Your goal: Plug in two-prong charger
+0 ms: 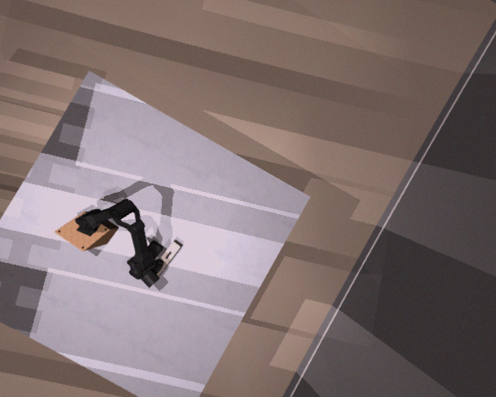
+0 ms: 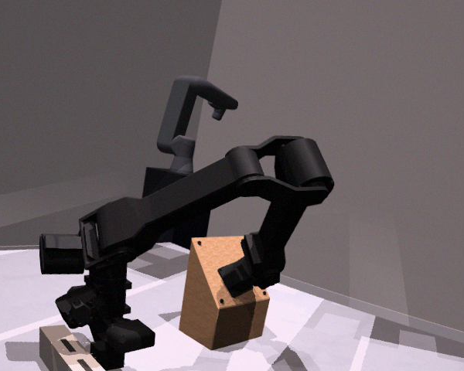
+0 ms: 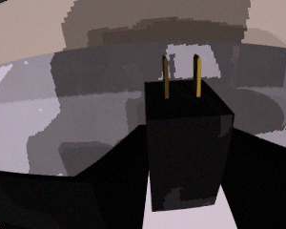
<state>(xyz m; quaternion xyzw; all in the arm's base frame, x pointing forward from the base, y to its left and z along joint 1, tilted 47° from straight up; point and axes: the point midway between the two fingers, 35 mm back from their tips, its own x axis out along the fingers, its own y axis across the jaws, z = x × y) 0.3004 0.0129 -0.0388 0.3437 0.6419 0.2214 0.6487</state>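
Now: gripper tip 20 mm short of the two-prong charger and 10 mm below it.
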